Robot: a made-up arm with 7 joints. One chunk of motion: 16 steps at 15 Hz.
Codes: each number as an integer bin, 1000 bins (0 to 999) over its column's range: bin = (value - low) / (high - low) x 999, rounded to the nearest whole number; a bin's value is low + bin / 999 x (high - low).
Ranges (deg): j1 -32..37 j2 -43..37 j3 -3..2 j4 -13..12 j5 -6..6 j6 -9..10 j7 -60..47
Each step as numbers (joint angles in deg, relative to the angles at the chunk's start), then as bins.
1 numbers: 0.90 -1.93 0.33 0.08 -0.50 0.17 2.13
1 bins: 476 513 665 523 458 482 580
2 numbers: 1.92 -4.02 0.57 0.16 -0.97 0.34 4.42
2 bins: 491 487 713 526 419 491 601
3 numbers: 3.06 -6.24 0.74 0.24 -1.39 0.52 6.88
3 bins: 508 459 747 529 384 501 624
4 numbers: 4.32 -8.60 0.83 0.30 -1.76 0.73 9.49
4 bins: 526 430 765 531 353 512 649
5 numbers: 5.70 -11.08 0.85 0.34 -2.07 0.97 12.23
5 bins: 546 399 769 533 327 524 674
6 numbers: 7.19 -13.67 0.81 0.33 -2.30 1.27 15.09
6 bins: 567 366 761 533 308 540 701
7 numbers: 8.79 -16.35 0.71 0.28 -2.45 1.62 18.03
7 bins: 591 333 741 531 296 558 729
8 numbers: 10.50 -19.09 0.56 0.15 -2.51 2.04 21.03
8 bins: 615 299 711 525 291 580 757
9 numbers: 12.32 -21.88 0.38 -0.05 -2.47 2.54 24.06
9 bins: 642 264 675 517 294 607 785
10 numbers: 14.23 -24.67 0.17 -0.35 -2.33 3.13 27.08
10 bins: 669 229 633 505 306 638 813
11 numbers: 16.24 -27.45 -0.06 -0.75 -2.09 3.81 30.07
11 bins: 698 194 587 490 326 674 841
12 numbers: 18.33 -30.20 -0.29 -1.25 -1.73 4.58 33.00
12 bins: 729 160 541 470 355 714 868
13 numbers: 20.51 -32.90 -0.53 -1.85 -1.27 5.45 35.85
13 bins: 760 126 494 446 394 760 895
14 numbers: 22.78 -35.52 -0.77 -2.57 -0.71 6.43 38.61
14 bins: 793 93 446 417 440 811 921
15 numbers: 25.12 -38.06 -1.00 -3.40 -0.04 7.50 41.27
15 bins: 827 62 400 384 496 868 946
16 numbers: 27.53 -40.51 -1.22 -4.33 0.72 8.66 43.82
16 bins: 862 31 356 346 559 929 969
